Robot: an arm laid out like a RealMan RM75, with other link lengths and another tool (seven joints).
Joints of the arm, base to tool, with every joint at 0 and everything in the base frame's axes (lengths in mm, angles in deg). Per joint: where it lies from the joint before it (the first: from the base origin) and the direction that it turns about. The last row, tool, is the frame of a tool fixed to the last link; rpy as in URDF.
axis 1: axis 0 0 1 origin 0 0 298.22
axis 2: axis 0 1 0 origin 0 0 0
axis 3: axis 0 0 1 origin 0 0 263.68
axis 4: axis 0 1 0 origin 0 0 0
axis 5: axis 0 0 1 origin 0 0 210
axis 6: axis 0 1 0 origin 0 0 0
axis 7: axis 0 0 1 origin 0 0 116.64
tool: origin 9 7 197 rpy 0 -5.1 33.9
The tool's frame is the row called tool.
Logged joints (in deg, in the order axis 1, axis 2, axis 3, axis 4, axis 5, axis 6, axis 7), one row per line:
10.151, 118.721, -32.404, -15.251, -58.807, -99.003, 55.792
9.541, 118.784, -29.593, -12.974, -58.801, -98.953, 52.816
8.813, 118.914, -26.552, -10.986, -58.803, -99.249, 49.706
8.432, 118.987, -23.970, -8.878, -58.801, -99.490, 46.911
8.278, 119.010, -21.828, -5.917, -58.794, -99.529, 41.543
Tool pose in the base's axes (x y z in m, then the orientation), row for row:
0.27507, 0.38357, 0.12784, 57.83, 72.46, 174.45
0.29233, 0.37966, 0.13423, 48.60, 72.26, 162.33
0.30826, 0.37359, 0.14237, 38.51, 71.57, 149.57
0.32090, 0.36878, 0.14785, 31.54, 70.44, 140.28
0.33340, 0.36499, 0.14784, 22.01, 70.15, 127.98
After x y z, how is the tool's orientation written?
As angles about the fixed x, y, z axes (roll, pitch, yaw), in degrees.
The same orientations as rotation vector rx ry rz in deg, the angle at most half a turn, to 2 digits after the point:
-74.99, 62.45, 104.14
-71.14, 60.91, 102.28
-67.44, 58.77, 100.38
-64.30, 57.21, 98.79
-62.09, 54.91, 95.43

